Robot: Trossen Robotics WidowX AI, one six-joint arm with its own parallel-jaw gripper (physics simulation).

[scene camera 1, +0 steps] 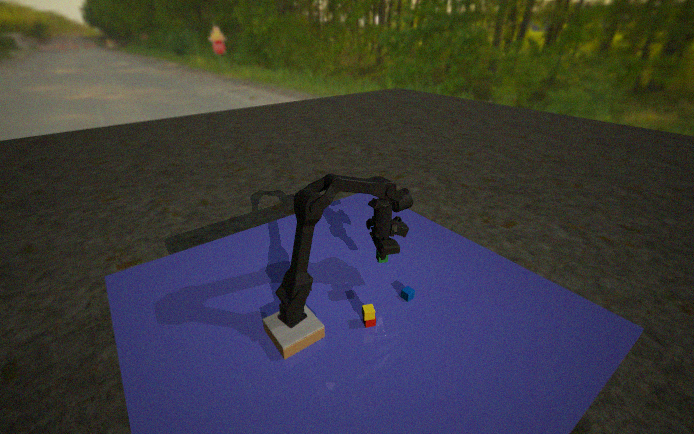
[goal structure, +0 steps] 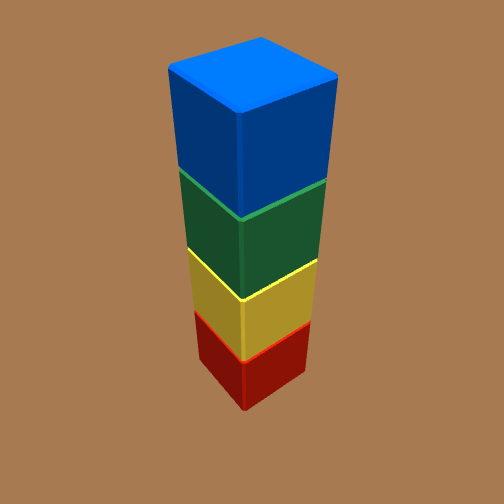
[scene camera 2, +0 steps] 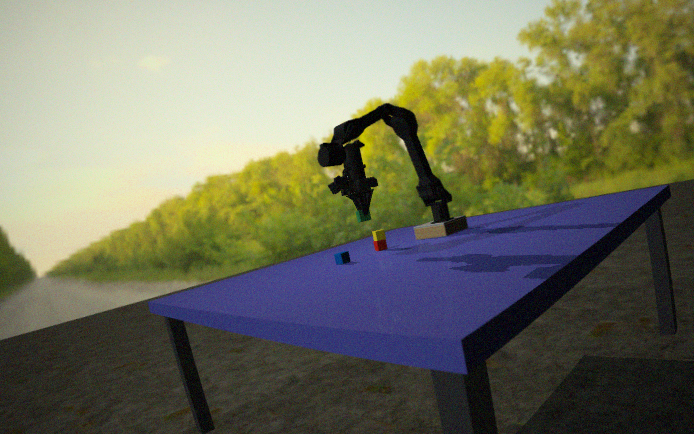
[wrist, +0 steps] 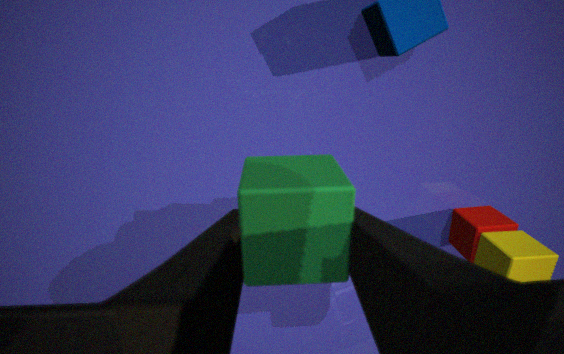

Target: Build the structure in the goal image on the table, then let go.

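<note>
My gripper (scene camera 1: 382,255) (scene camera 2: 363,212) (wrist: 292,219) is shut on a green cube (scene camera 1: 382,259) (scene camera 2: 363,217) (wrist: 295,220) and holds it well above the table. A yellow cube (scene camera 1: 368,311) (scene camera 2: 378,235) (wrist: 520,252) sits on top of a red cube (scene camera 1: 370,322) (scene camera 2: 379,245) (wrist: 482,220), which rests on the table. In the wrist view this stack is at the lower right, partly hidden by a finger. A blue cube (scene camera 1: 407,293) (scene camera 2: 341,257) (wrist: 415,22) lies alone on the table, apart from the stack, and is cut off by the top edge in the wrist view.
The blue table (scene camera 1: 486,373) (scene camera 2: 307,301) carries the arm's wooden base block (scene camera 1: 301,340) (scene camera 2: 432,231), which stands near the red and yellow stack. Shadows of the arm fall across the table top.
</note>
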